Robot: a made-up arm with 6 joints. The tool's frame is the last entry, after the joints. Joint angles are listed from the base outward.
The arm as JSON. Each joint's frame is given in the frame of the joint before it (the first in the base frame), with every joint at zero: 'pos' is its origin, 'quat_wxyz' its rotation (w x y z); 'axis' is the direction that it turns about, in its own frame. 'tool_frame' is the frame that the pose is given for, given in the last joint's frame.
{
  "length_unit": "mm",
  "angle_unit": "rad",
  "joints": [
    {
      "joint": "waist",
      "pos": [
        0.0,
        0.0,
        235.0
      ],
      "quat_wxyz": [
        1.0,
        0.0,
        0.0,
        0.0
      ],
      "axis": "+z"
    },
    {
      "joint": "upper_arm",
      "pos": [
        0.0,
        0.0,
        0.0
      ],
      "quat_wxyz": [
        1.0,
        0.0,
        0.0,
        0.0
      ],
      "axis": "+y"
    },
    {
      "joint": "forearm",
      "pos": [
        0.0,
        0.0,
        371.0
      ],
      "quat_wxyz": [
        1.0,
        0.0,
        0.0,
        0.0
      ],
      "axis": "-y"
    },
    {
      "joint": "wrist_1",
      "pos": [
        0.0,
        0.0,
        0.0
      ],
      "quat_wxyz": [
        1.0,
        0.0,
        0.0,
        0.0
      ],
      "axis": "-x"
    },
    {
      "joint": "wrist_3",
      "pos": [
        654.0,
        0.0,
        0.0
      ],
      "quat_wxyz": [
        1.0,
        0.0,
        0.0,
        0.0
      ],
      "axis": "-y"
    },
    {
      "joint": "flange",
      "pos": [
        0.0,
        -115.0,
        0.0
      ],
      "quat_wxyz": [
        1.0,
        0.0,
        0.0,
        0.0
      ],
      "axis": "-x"
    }
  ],
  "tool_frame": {
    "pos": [
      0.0,
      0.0,
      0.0
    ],
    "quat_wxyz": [
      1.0,
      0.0,
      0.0,
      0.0
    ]
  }
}
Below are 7 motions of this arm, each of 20 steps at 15 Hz.
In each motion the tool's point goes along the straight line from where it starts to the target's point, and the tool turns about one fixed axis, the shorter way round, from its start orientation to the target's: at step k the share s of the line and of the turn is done. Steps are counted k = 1, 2, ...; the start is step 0. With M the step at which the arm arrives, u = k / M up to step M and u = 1 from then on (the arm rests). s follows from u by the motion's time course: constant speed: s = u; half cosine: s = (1 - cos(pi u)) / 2; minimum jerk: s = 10 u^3 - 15 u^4 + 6 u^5.
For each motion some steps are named. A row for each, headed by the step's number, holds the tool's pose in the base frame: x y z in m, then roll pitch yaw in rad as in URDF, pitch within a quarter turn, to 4 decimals.
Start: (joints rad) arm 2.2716 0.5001 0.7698 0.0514 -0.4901 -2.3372
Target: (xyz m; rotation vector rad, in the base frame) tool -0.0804 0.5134 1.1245 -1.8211 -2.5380 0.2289
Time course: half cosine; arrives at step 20
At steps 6, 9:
6: -0.3598 0.6541 0.8197 2.4857 0.1638 2.1894
9: -0.2839 0.6159 0.9025 2.6957 0.1184 2.1190

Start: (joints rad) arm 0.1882 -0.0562 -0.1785 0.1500 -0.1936 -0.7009
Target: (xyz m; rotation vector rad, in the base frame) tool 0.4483 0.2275 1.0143 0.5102 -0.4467 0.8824
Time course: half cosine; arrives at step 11
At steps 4, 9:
4: 0.5843 0.0709 0.6805 0.5349 0.0339 0.3272
9: 0.4636 0.2099 0.9769 0.3361 -0.5343 0.7548

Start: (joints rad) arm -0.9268 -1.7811 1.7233 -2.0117 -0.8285 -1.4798
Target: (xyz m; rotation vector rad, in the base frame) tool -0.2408 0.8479 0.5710 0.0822 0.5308 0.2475
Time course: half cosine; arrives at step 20
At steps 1, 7, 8, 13, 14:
1: -0.5658 0.8382 0.0261 -0.0801 0.5623 1.3006
7: -0.4786 0.8408 0.1724 -0.0217 0.5282 1.0289
8: -0.4549 0.8415 0.2121 -0.0043 0.5214 0.9556
13: -0.3301 0.8452 0.4213 0.0926 0.5045 0.5712
14: -0.3082 0.8459 0.4580 0.1100 0.5049 0.5039

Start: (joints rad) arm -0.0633 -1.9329 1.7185 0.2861 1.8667 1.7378
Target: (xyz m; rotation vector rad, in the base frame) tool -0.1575 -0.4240 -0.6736 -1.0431 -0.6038 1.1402
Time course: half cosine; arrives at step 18
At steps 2, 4, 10, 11, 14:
2: -0.8845 -0.0642 -0.2569 -1.3842 0.7054 0.3400
4: -0.8194 -0.0964 -0.2942 -1.3314 0.6633 0.4402
10: -0.4672 -0.2707 -0.4961 -1.1584 0.3846 0.8923
11: -0.4041 -0.3020 -0.5322 -1.1443 0.3292 0.9620
14: -0.2452 -0.3806 -0.6233 -1.1272 0.1869 1.1298

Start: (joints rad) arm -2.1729 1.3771 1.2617 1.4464 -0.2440 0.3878
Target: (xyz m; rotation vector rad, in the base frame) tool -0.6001 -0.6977 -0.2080 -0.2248 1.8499 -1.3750
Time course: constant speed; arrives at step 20
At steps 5, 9, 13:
5: -0.5950 -0.8031 0.2063 -1.8181 0.2342 -2.4284
9: -0.5964 -0.7750 0.0959 -1.7799 0.3083 -2.4341
13: -0.5977 -0.7469 -0.0146 -1.7411 0.3826 -2.4368

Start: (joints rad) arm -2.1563 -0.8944 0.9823 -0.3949 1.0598 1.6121
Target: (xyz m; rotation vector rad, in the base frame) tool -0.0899 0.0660 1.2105 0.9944 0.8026 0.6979
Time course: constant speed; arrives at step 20
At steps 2, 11, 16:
2: 0.1323 0.3925 1.1148 1.6142 -0.1716 1.3111
11: 0.0212 0.2292 1.1627 1.4432 0.0594 1.1737
16: -0.0405 0.1386 1.1892 1.3333 0.1758 1.0795

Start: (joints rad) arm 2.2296 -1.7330 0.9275 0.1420 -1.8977 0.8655
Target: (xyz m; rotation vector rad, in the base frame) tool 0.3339 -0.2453 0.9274 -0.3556 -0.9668 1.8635
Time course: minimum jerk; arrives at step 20
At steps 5, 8, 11, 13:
5: 0.6385 -0.6388 0.5113 -0.7155 -0.6906 2.0564
8: 0.5658 -0.5449 0.6106 -0.7565 -0.5650 2.0730
11: 0.4721 -0.4239 0.7386 -0.8023 -0.4025 2.0846
13: 0.4138 -0.3485 0.8183 -0.8283 -0.3011 2.0875

